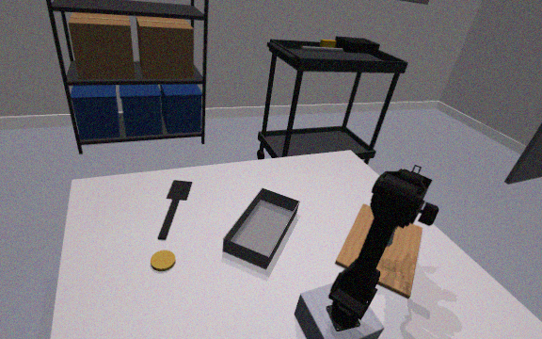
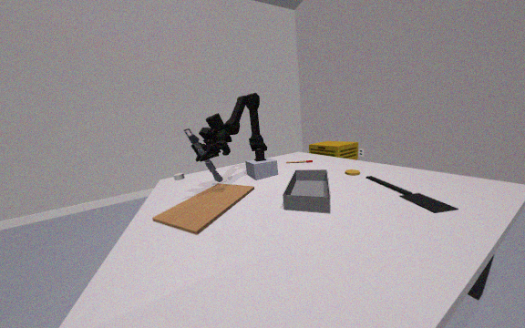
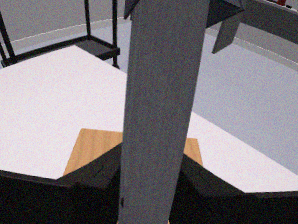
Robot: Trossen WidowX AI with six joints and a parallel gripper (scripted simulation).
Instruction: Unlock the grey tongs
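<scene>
Now: gripper tip 19 cm above the wooden board, 1 cm to the right of it and 1 cm past it. From my gripper tip the other things lie so: black spatula 71 cm to the left, 30 cm ahead, 19 cm below; then roasting tin 42 cm to the left, 17 cm below, 12 cm ahead; then yellow disc 75 cm to the left, 19 cm below, 3 cm ahead.
</scene>
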